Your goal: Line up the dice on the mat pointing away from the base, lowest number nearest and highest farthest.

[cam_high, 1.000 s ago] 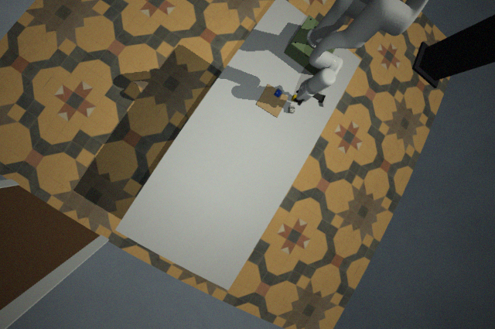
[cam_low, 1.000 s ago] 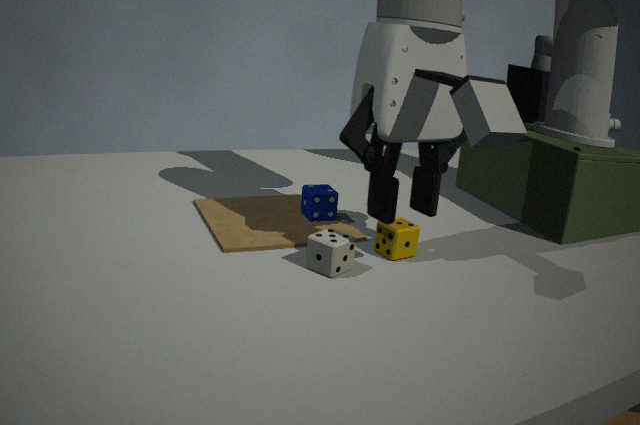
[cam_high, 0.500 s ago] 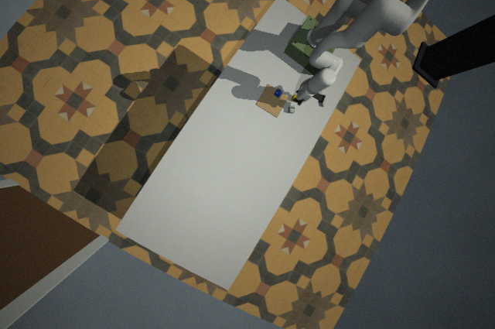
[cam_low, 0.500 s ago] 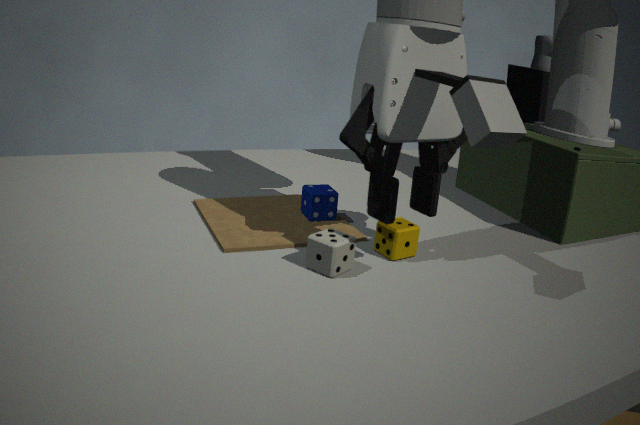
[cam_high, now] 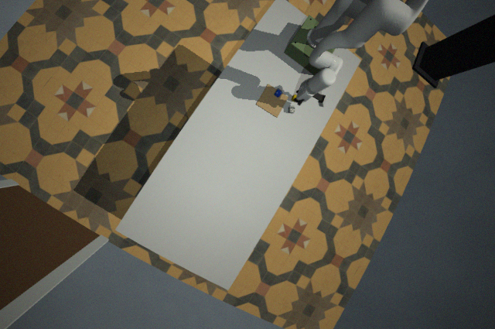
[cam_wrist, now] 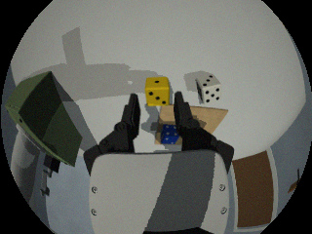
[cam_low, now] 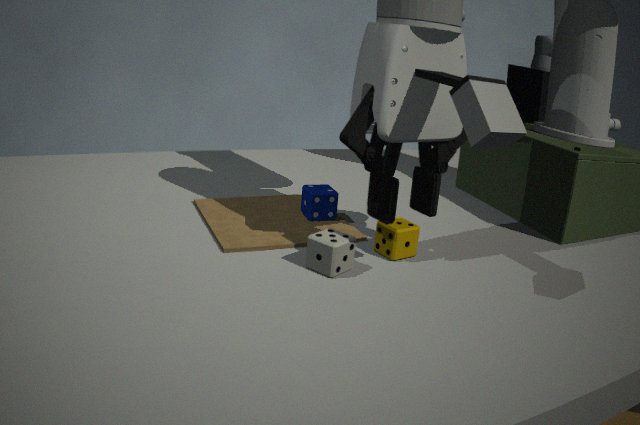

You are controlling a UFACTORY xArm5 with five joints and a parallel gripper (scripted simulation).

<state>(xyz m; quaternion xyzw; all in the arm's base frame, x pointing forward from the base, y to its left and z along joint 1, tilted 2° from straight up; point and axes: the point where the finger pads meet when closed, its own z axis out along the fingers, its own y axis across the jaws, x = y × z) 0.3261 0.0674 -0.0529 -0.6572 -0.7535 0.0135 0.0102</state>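
My gripper is now 40 mm above the yellow die. Round my hand: white die 70 mm ahead, 40 mm below, 10 mm to the left; then blue die 100 mm to the right, 40 mm below, 30 mm ahead; then tan mat 110 mm to the right, 80 mm ahead, 50 mm below.
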